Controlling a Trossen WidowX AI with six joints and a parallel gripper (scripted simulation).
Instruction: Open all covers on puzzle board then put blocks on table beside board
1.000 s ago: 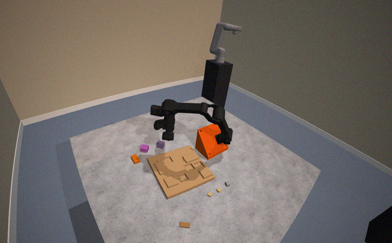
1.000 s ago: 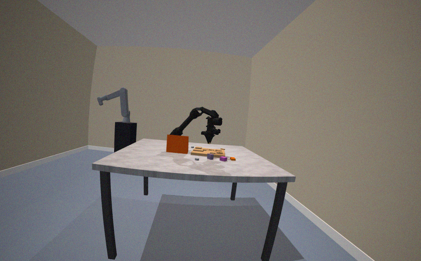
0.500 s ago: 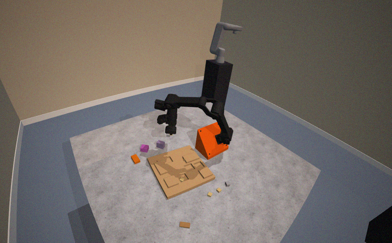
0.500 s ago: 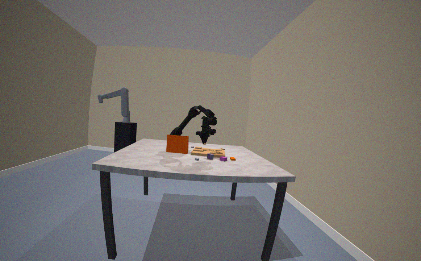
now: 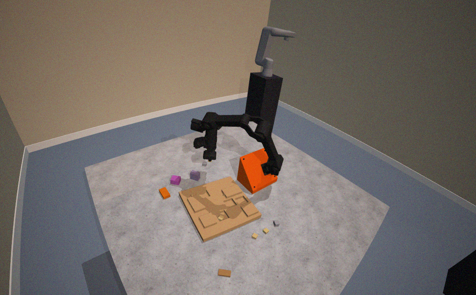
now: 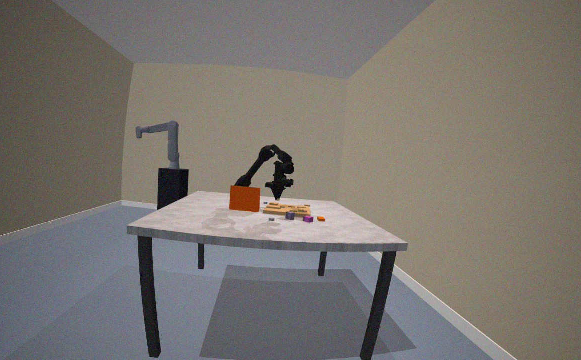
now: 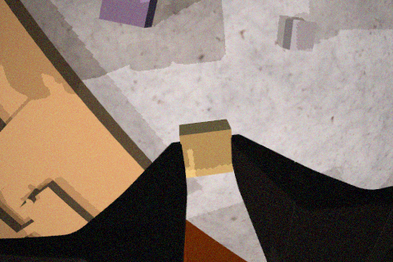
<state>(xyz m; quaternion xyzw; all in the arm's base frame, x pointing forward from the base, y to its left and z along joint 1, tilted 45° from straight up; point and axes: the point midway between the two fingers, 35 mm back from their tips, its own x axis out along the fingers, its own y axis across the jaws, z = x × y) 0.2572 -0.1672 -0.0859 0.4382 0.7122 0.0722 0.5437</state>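
The tan puzzle board is 24 cm to the left of my gripper tip, 9 cm below it and 8 cm ahead of it. From my gripper tip the other things lie so: magenta block (19 cm ahead, 9 cm below, 4 cm to the right); then purple block (9 cm below, 8 cm ahead, 1 cm to the right); then orange block (27 cm ahead, 10 cm below, 2 cm to the left).
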